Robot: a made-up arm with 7 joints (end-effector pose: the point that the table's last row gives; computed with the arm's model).
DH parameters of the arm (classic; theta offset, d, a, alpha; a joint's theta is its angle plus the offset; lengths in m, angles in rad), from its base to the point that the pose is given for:
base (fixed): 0 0 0 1.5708
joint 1: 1.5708 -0.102 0 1.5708
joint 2: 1.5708 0 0 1.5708
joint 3: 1.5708 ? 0 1.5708
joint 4: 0 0 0 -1.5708
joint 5: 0 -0.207 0 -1.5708
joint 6: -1.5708 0 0 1.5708
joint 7: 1.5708 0 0 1.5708
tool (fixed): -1.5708 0 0 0
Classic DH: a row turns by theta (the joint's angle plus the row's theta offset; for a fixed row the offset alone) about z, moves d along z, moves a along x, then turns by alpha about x.
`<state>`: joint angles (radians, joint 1 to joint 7).
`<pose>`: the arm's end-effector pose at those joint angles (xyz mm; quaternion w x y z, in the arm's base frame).
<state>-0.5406 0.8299 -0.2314 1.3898 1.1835 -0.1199 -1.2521</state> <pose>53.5 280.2 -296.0 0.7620 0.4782 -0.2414 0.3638</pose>
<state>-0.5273 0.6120 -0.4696 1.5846 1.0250 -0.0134 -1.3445</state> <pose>31.9 165.6 -312.1 0.8586 0.3746 -0.2051 0.2836</pose>
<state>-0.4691 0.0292 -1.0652 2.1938 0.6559 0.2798 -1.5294</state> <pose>13.6 -41.3 -153.2 0.9265 -0.0460 -0.2942 0.2301</pose>
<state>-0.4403 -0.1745 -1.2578 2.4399 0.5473 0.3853 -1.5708</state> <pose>9.3 -38.6 -76.8 0.8739 -0.2065 -0.3429 0.2758</pose>
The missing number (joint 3, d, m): -0.247
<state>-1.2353 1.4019 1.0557 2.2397 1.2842 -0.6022 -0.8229</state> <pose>139.1 242.7 -36.2 0.5179 0.0125 -0.8401 0.1607</pose>
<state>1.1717 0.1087 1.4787 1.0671 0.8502 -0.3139 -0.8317</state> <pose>306.2 319.1 -111.0 0.0384 0.1896 0.2494 -0.9489</pose>
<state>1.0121 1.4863 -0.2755 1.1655 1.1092 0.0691 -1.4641</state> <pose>164.3 425.1 113.2 0.1866 0.4910 -0.5614 0.6395</pose>
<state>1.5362 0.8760 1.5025 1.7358 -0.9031 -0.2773 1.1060</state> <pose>-19.6 396.0 14.6 0.2817 0.6484 -0.6496 0.2799</pose>
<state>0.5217 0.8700 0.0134 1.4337 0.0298 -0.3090 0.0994</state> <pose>265.2 314.2 -49.9 0.4006 0.3193 -0.8158 -0.2683</pose>
